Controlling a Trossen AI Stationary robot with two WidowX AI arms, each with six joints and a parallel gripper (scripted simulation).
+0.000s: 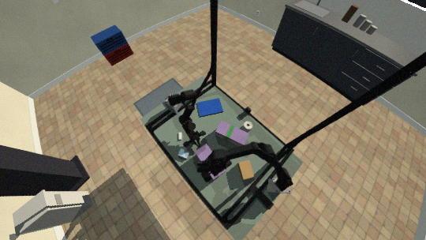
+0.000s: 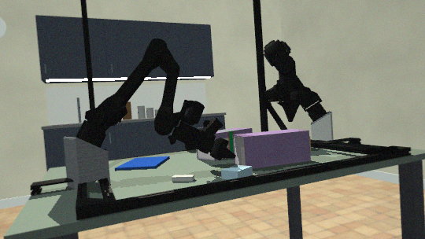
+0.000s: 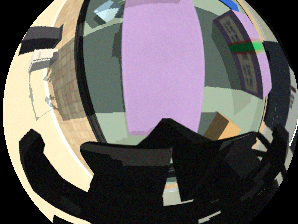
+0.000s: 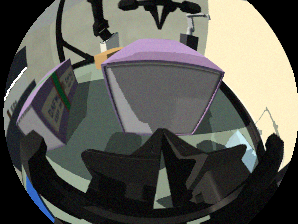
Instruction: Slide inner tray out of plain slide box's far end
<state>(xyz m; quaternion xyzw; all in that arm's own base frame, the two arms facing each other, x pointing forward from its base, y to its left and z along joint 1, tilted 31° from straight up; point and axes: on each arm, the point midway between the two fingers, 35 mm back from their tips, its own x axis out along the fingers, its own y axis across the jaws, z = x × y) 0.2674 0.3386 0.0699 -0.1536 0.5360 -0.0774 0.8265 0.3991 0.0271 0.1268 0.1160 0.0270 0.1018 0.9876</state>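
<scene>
My right hand is 12 cm short of the light blue block, 5 cm to the left of it and 4 cm above it. The rest, counted from my right hand: blue mat 33 cm behind, 16 cm to the right, 5 cm below; tan pad 39 cm to the left, 8 cm behind, 2 cm below; small white block 17 cm to the right, 5 cm below, 4 cm ahead.
</scene>
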